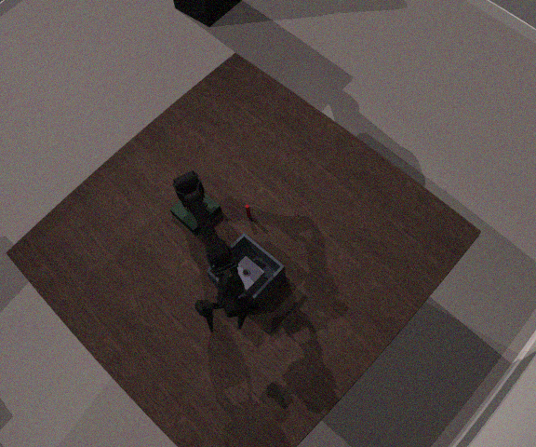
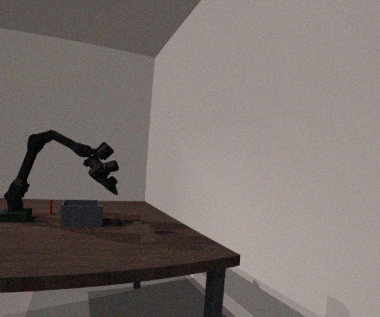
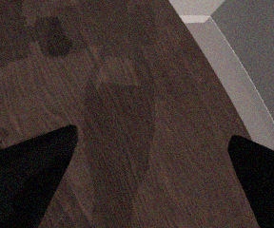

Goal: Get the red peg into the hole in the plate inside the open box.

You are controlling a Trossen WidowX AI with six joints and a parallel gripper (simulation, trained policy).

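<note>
Now: gripper tip 40 cm to the right of the red peg, 27 cm past it and 14 cm above it. Round my gripper tip: grey box (21 cm to the left, 16 cm below, 11 cm behind); then light plate (21 cm to the left, 14 cm below, 11 cm behind).
</note>
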